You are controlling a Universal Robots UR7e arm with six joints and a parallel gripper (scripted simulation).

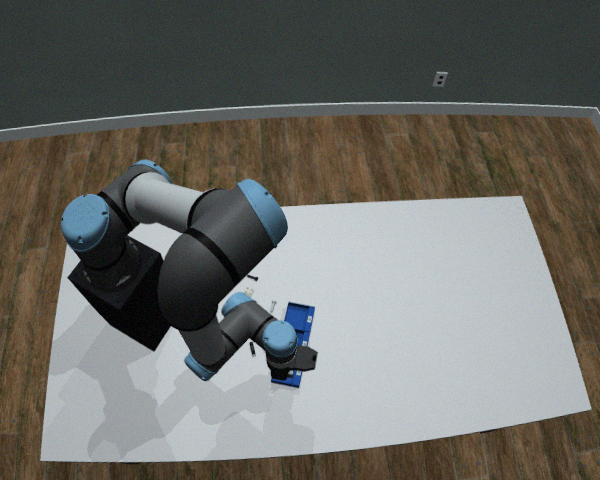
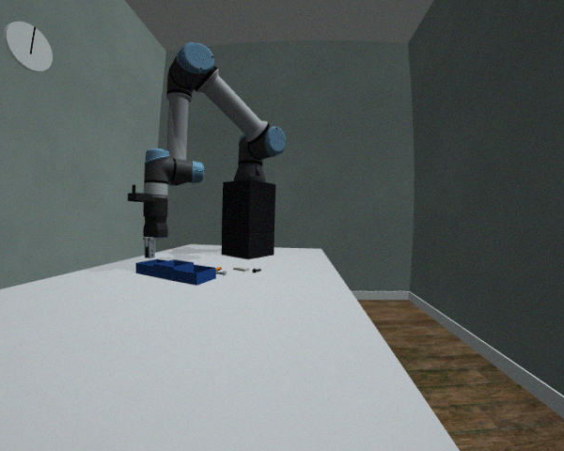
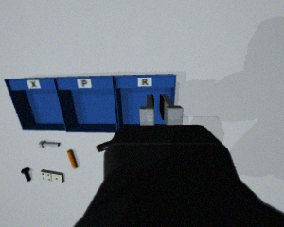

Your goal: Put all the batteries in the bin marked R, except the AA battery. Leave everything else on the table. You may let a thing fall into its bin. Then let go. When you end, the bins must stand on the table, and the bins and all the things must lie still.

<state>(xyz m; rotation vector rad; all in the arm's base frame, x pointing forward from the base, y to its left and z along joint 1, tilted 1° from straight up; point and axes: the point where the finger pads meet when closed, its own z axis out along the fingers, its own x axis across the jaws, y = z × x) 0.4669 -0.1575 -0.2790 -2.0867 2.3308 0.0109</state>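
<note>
Right now my hand is 100 mm to the right of the blue three-compartment bin tray, 50 mm above it and 10 mm short of it. Round my hand: silver bolt (230 mm to the left, 70 mm behind, 60 mm below); then dotted piece (260 mm to the left, 150 mm behind, 60 mm below); then orange battery (190 mm to the left, 110 mm behind, 60 mm below).
</note>
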